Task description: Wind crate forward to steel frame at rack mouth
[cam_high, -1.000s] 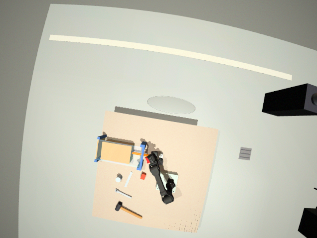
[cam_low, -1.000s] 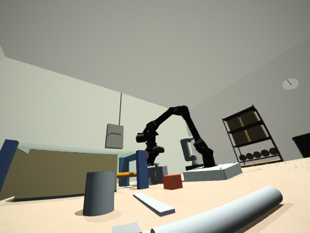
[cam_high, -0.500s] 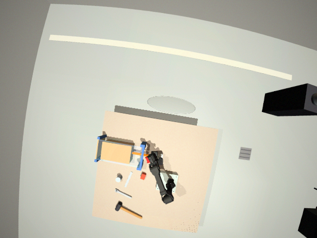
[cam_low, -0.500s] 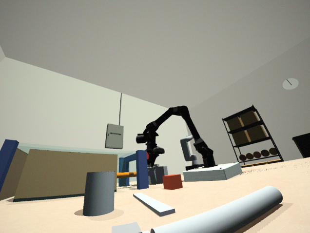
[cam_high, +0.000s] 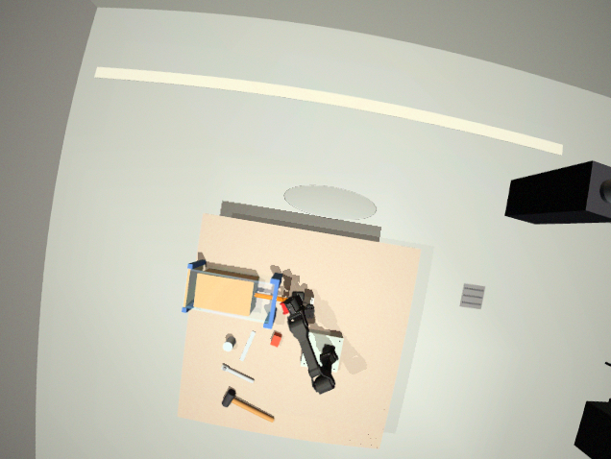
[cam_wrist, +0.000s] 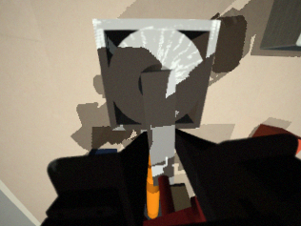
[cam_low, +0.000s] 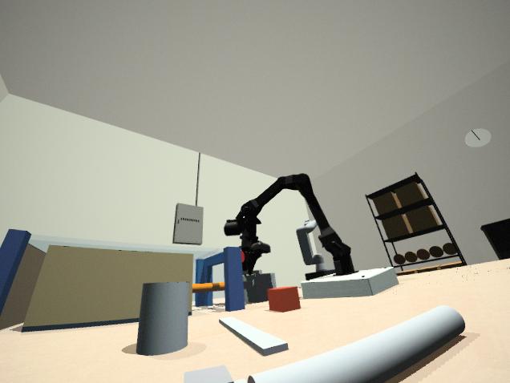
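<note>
Now: the winch crank handle 10 mm ahead of my gripper tip and 20 mm above it. The rest, counted from my gripper tip: winch 60 mm behind, 20 mm to the right, 60 mm below; blue frame 110 mm ahead, 20 mm above; red knob 50 mm ahead, 10 mm to the left, 50 mm above.
</note>
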